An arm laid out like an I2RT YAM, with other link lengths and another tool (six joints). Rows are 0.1 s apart.
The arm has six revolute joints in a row. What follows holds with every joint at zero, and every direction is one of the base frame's. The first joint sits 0.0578 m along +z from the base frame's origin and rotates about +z. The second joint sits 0.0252 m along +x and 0.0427 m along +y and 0.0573 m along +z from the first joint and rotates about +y. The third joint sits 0.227 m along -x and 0.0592 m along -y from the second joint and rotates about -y. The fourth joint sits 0.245 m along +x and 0.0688 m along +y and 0.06 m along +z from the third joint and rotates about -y. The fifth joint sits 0.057 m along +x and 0.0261 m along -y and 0.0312 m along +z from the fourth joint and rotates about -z. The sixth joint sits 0.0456 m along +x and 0.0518 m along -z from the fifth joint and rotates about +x. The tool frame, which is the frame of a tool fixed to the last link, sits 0.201 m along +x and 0.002 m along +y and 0.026 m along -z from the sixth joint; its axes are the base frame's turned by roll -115.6, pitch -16.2 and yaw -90 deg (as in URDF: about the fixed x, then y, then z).
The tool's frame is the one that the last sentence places.
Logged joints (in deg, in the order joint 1, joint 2, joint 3, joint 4, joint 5, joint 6), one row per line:
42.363, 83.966, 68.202, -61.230, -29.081, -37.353
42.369, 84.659, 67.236, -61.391, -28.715, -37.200
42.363, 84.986, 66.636, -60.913, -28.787, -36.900
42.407, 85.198, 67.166, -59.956, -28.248, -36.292
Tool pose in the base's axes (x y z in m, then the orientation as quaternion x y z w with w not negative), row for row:
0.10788, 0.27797, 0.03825, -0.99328, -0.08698, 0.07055, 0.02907
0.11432, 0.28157, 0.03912, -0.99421, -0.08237, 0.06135, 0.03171
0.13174, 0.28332, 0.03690, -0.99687, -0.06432, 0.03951, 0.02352
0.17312, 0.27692, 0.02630, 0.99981, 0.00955, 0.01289, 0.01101
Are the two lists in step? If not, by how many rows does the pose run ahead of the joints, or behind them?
The pose runs 2 rows ahead of the joints: the pose in row i belongs to the joints in row i + 2.
